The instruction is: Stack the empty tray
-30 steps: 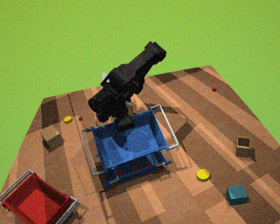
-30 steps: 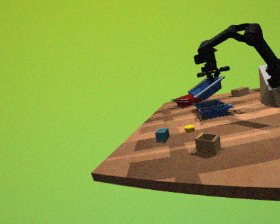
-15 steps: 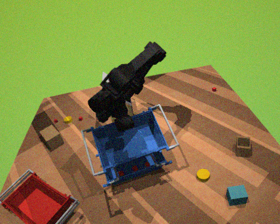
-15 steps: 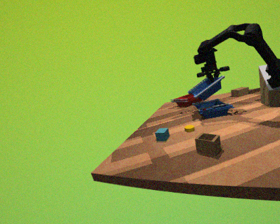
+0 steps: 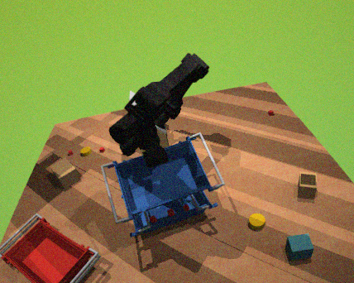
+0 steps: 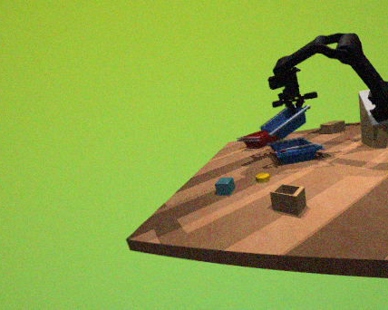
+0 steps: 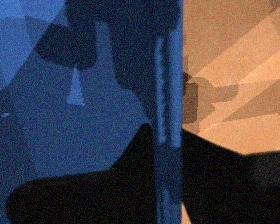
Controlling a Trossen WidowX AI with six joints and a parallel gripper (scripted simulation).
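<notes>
The blue tray is 7 cm ahead of my gripper tip. Round my gripper tip: brown box 46 cm to the left, 16 cm below, 15 cm ahead; tan block 39 cm to the right, 30 cm behind, 15 cm below; teal cube 34 cm ahead, 32 cm to the left, 16 cm below.
</notes>
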